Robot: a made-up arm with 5 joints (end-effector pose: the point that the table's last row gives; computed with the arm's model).
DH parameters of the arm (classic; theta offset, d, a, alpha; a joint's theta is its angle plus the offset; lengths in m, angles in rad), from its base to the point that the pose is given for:
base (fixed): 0 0.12 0 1.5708
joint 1: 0 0.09 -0.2 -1.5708
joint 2: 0 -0.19 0.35 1.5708
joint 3: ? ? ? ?
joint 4: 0 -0.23 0.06 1.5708
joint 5: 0 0 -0.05 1.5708
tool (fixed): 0 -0.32 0 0
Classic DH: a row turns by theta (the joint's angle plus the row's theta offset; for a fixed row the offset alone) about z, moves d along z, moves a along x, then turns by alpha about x.
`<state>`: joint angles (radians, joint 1 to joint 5).
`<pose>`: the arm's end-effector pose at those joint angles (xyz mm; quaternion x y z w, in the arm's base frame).
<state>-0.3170 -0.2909 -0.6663 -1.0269 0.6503</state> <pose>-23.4 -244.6 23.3 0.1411 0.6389 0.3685 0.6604</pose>
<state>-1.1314 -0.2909 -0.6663 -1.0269 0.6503</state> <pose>-86.4 -244.6 70.6 0.2755 0.8482 0.2825 0.3533</pose>
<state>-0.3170 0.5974 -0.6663 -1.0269 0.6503</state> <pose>17.7 -26.2 9.8 -0.0450 0.5852 0.6879 0.4270</pose>
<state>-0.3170 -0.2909 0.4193 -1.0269 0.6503</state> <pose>-89.2 -237.9 -105.2 -0.1840 0.2787 0.3259 0.8845</pose>
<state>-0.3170 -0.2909 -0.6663 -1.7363 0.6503</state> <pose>32.3 -293.0 -72.0 0.1700 0.4827 0.6624 0.5471</pose>
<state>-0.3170 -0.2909 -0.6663 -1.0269 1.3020</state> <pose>83.7 -339.9 173.1 0.0157 0.8167 0.3942 0.4211</pose>
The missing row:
joint 3: 0 -0.06 -0.05 1.5708
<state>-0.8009 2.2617 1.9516 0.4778 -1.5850</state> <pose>-102.9 38.5 238.8 0.7048 -0.2873 -0.5933 0.2620</pose>
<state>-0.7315 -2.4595 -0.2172 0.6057 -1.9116</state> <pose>-582.7 -390.1 692.4 -0.9413 0.0329 -0.3290 0.0677</pose>
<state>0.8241 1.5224 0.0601 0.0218 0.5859</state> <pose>-19.0 55.3 -211.9 -0.4257 -0.1082 0.5327 0.7234</pose>
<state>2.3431 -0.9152 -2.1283 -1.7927 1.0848</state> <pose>232.2 -559.5 253.6 -0.3258 -0.1064 0.8158 0.4659</pose>
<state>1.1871 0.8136 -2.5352 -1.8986 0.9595</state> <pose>321.4 77.2 180.1 -0.0212 0.8048 0.5722 0.1560</pose>
